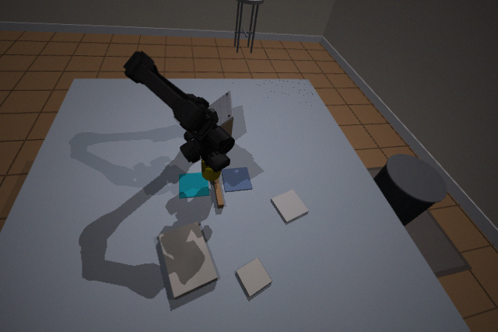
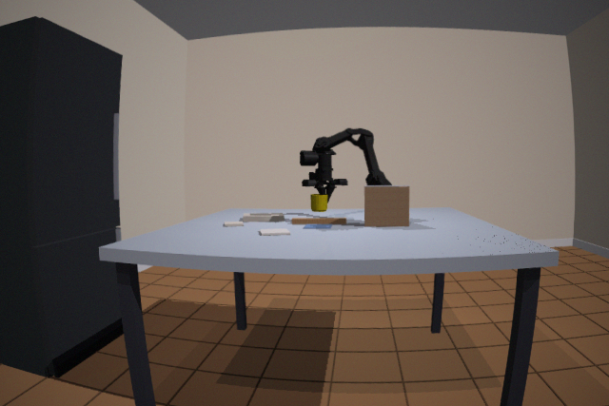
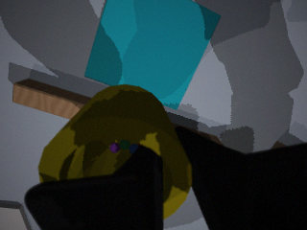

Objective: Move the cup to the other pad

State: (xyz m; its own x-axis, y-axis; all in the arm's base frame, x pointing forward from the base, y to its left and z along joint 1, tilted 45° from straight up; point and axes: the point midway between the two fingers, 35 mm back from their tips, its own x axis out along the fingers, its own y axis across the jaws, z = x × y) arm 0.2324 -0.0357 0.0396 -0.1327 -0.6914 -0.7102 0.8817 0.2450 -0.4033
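The teal pad lies 20 mm ahead of my gripper tip, 50 mm to the right of it and 90 mm below it. The rest, counted from my gripper tip: blue pad (20 mm ahead, 110 mm to the left, 90 mm below); wooden bar (20 mm ahead, 30 mm to the left, 80 mm below); yellow cup (20 mm ahead, 10 mm to the left).
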